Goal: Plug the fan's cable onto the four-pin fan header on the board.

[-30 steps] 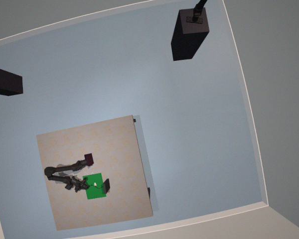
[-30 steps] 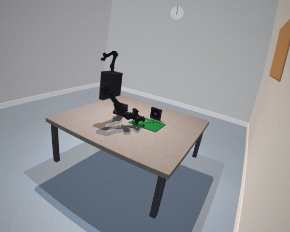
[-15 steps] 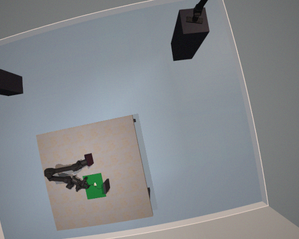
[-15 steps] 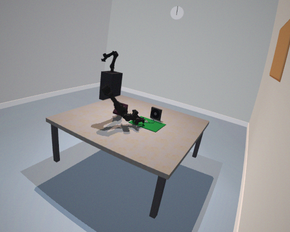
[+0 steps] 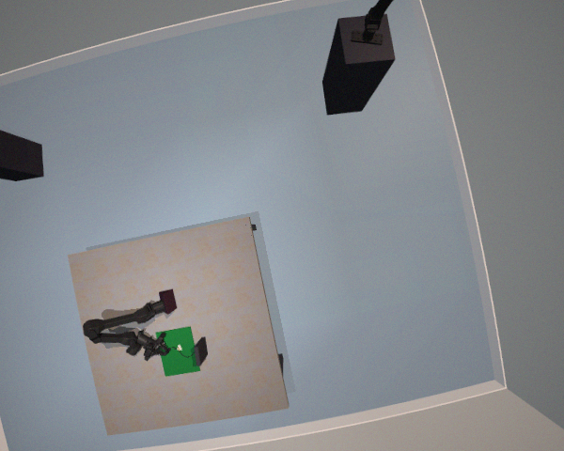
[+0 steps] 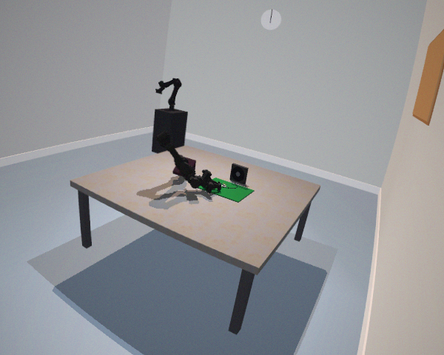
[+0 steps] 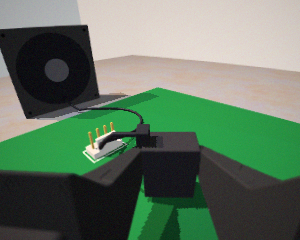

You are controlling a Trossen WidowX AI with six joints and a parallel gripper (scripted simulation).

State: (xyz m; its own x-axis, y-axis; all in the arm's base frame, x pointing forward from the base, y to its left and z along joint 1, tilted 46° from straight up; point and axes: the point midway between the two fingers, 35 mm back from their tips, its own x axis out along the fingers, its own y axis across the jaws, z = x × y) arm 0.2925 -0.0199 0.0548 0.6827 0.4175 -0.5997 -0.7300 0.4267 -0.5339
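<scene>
Right now the dark fan plug is 10 mm below my gripper tip. The rest, counted from my gripper tip: white four-pin fan header (10 mm behind, 80 mm to the left, 40 mm below); green board (20 mm ahead, 50 mm to the left, 50 mm below); black fan (230 mm to the left, 20 mm above).
</scene>
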